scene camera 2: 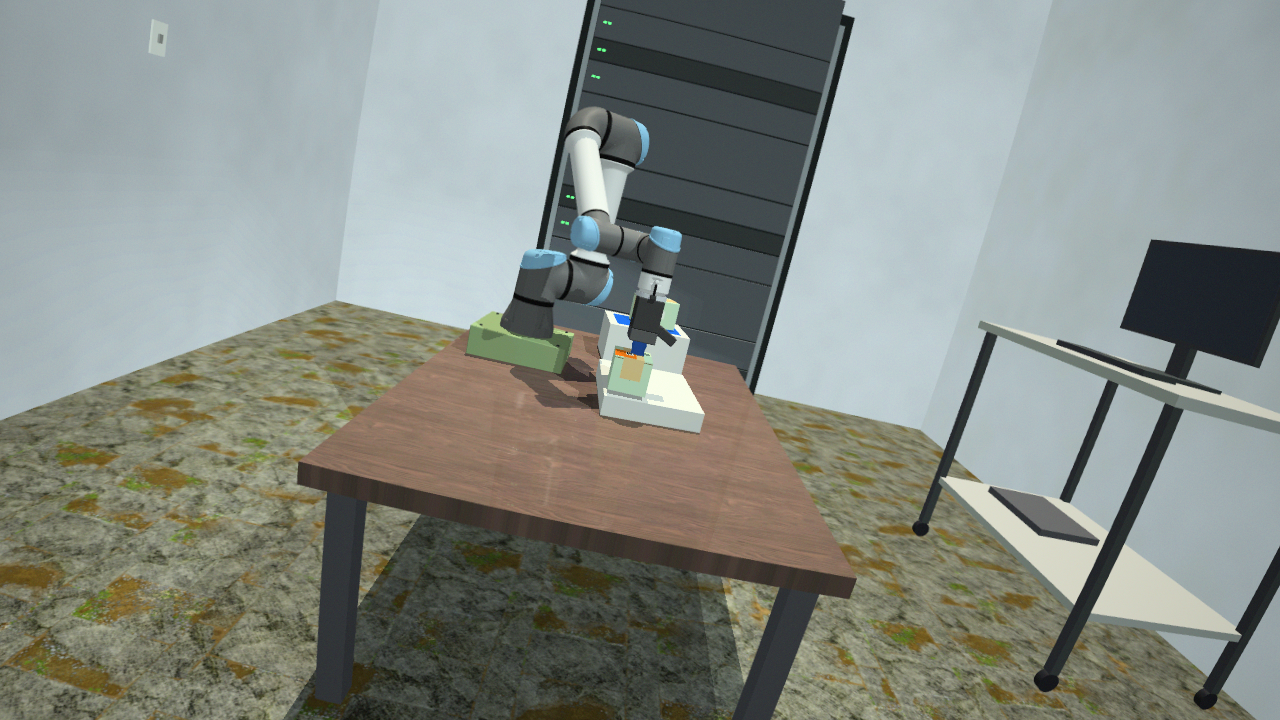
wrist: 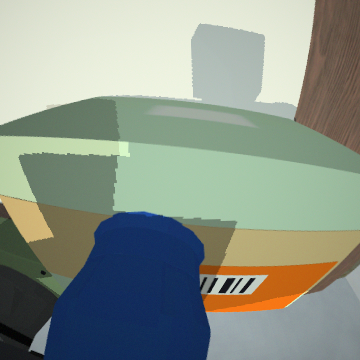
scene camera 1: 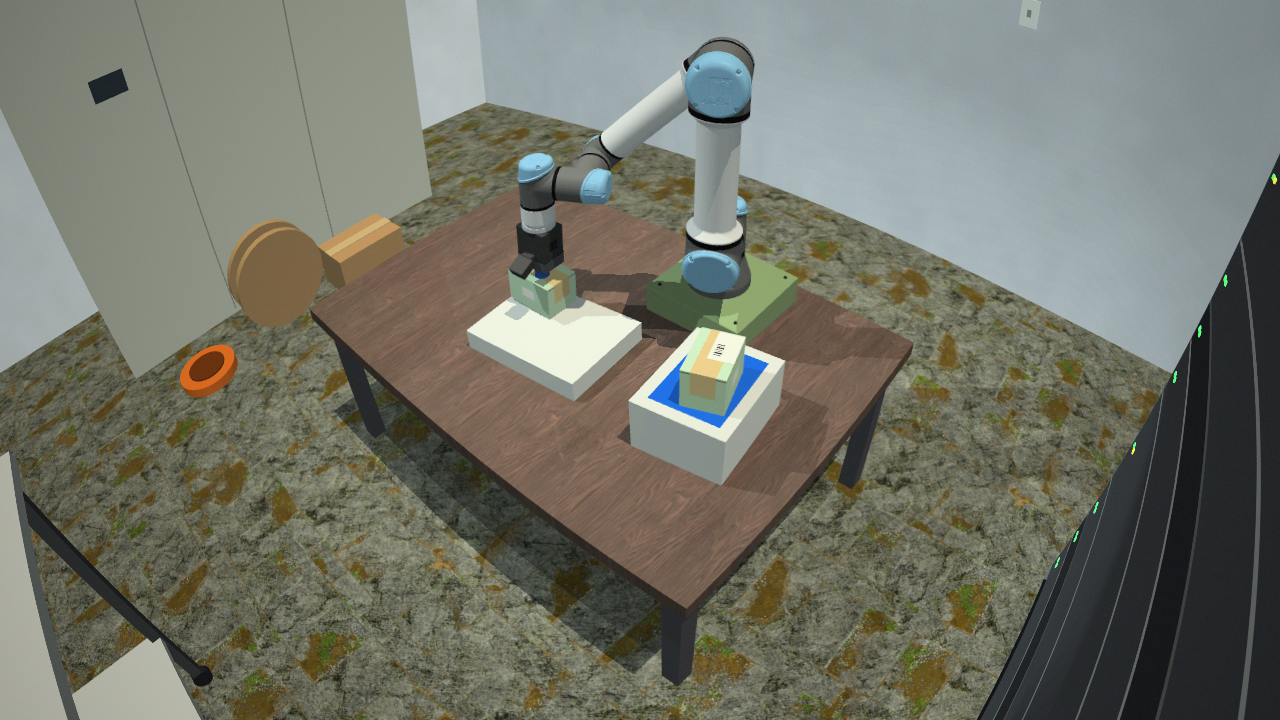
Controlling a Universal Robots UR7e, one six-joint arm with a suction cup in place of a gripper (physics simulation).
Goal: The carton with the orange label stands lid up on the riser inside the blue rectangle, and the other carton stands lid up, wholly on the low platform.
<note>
The suction cup carries a carton with orange label, which touches nothing else. A low white platform rests on the table. Further things: a white riser with blue rectangle.
</note>
